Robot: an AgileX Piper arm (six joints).
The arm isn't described. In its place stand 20 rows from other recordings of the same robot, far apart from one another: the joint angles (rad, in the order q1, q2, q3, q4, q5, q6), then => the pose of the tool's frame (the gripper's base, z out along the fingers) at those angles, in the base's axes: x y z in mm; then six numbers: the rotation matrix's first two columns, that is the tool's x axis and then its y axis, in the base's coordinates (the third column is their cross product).
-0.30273, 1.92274, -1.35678, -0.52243, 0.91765, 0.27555 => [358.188 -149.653 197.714 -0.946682 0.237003 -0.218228 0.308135 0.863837 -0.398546]
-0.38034, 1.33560, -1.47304, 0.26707, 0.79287, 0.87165 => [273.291 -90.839 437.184 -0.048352 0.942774 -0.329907 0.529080 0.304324 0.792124]
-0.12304, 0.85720, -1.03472, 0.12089, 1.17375, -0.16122 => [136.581 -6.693 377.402 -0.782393 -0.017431 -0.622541 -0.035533 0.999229 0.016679]
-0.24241, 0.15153, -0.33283, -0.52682, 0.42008, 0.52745 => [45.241 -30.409 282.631 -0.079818 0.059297 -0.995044 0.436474 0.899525 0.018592]
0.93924, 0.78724, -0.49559, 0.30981, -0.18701, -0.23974 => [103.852 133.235 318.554 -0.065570 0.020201 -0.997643 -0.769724 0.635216 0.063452]
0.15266, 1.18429, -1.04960, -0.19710, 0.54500, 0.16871 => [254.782 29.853 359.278 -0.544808 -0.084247 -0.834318 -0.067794 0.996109 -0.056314]
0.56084, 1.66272, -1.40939, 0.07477, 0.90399, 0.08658 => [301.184 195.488 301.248 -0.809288 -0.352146 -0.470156 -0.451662 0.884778 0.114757]
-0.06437, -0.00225, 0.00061, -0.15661, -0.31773, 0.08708 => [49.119 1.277 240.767 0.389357 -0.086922 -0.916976 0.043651 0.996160 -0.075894]
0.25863, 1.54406, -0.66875, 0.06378, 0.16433, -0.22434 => [266.810 71.568 169.921 -0.735267 -0.360756 -0.573793 -0.384760 0.919111 -0.084827]
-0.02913, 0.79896, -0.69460, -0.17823, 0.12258, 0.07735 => [171.788 -6.979 357.492 -0.141667 -0.095297 -0.985317 0.036681 0.994167 -0.101427]
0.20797, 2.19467, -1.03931, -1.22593, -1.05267, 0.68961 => [357.927 151.570 93.881 -0.278408 -0.206427 -0.938017 -0.906832 0.378279 0.185905]
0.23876, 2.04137, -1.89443, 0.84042, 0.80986, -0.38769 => [449.033 159.821 316.539 -0.744130 0.048756 -0.666253 -0.427624 0.731460 0.531135]
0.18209, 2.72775, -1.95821, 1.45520, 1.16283, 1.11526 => [481.140 172.961 29.898 0.182347 0.315189 0.931346 0.980591 -0.127706 -0.148770]
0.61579, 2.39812, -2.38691, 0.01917, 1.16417, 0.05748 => [427.322 304.324 246.084 -0.759506 -0.457771 -0.462165 -0.535938 0.843017 0.045740]
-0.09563, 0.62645, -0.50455, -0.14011, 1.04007, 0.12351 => [87.110 -19.366 253.857 -0.864266 0.134982 -0.484587 0.197707 0.976952 -0.080482]
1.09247, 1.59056, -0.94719, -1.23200, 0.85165, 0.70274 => [198.937 243.400 239.902 -0.182967 -0.916208 -0.356491 -0.532043 0.397202 -0.747770]
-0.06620, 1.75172, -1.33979, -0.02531, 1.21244, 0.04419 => [335.649 -24.414 243.755 -0.994257 0.101288 -0.034544 0.102095 0.994521 -0.022481]
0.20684, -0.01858, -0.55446, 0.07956, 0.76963, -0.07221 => [-9.027 3.248 317.738 -0.101403 -0.036596 -0.994172 -0.260418 0.965454 -0.008977]
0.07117, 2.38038, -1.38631, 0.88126, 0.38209, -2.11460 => [434.988 57.256 26.102 -0.095114 -0.923916 -0.370585 -0.926714 0.218130 -0.305975]
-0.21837, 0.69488, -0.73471, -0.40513, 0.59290, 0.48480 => [126.993 -48.709 350.263 -0.342490 0.218489 -0.913763 0.460529 0.886769 0.039423]
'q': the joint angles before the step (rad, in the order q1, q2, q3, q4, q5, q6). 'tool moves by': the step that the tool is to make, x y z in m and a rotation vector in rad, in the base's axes. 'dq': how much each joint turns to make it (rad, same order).
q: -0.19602 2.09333 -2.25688 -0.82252 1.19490 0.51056
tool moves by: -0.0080 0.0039 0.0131 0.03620 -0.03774 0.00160
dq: 0.00032 -0.02927 -0.01011 0.04150 0.01388 0.00037
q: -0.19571 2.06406 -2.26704 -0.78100 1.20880 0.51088
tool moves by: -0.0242 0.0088 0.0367 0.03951 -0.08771 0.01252
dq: 0.00160 -0.08214 -0.01839 0.05949 0.02183 -0.00960
